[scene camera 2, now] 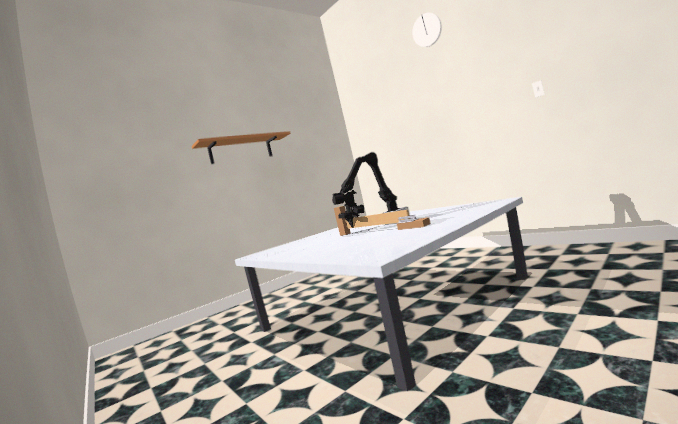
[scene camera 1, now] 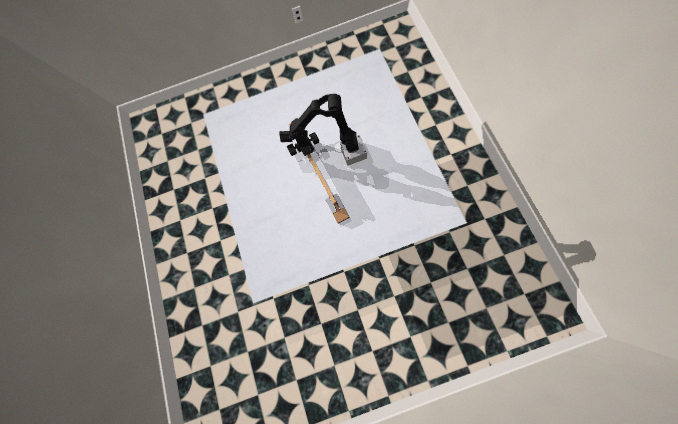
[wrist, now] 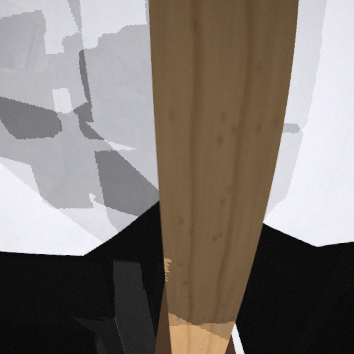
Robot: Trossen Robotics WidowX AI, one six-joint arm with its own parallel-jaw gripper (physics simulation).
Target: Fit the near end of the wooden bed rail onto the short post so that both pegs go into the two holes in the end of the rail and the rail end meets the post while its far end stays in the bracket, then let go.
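Places are measured from the arm's base along level axes (x ahead, y left, z up), in centimetres.
Pixels of known places: gripper, fingertip midpoint: (scene camera 2: 353, 227); arm's base, origin of the base link: (scene camera 2: 393, 210) (scene camera 1: 352, 146).
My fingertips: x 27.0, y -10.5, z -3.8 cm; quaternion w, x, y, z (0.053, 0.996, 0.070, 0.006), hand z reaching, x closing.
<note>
Ahead of a thing's pixels: the offset from my fingertips to its top centre. Level surfaces: height alone.
The light wooden rail {dx -2.7, dy +17.9, dz +5.6 cm} (scene camera 1: 321, 178) (scene camera 2: 382, 218) (wrist: 220, 125) stretches from my gripper to the bracket. My black gripper (scene camera 1: 307, 151) (scene camera 2: 351, 220) (wrist: 187, 206) is shut on the rail close to its near end, low over the table. The brown short post (scene camera 2: 340, 215) stands upright right beside the gripper in scene camera 2. The gripper hides the place where the rail end and post come together, and the pegs and holes do not show. The rail's far end is at the small grey bracket {dx -5.8, dy +38.6, dz +2.3 cm} (scene camera 1: 329, 203) (scene camera 2: 407, 218); how it is seated is too small to tell.
A low brown block {dx -6.3, dy +41.7, dz -0.6 cm} (scene camera 1: 341, 216) (scene camera 2: 414, 224) lies by the bracket at the rail's far end. The arm's base (scene camera 1: 354, 154) stands to one side of the rail on the white table {dz -4.1 cm} (scene camera 1: 260, 225) (scene camera 2: 310, 255). A wooden shelf (scene camera 2: 242, 140) hangs on the wall.
</note>
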